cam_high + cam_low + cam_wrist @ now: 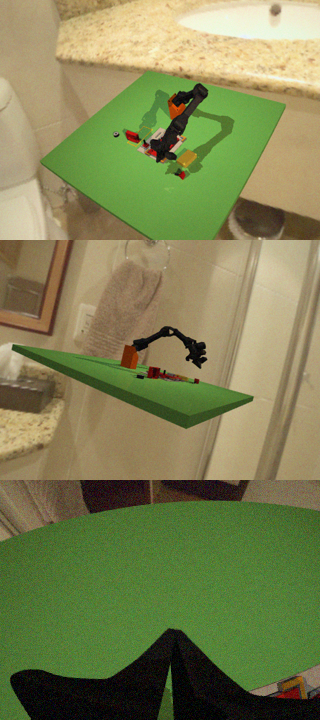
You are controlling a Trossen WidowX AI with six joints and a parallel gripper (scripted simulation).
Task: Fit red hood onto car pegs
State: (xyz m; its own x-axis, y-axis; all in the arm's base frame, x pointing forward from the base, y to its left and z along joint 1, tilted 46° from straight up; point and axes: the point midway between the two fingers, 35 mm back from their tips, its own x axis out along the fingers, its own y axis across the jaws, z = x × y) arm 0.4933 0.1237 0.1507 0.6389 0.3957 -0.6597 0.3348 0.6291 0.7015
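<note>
My gripper tip is now 170 mm past the red hood, 340 mm to the left of it and 90 mm above it. Round my gripper tip: black wheel (150 mm behind, 490 mm to the right, 120 mm below); yellow block (180 mm behind, 80 mm to the left, 110 mm below); jig (210 mm behind, 130 mm to the right, 110 mm below).
</note>
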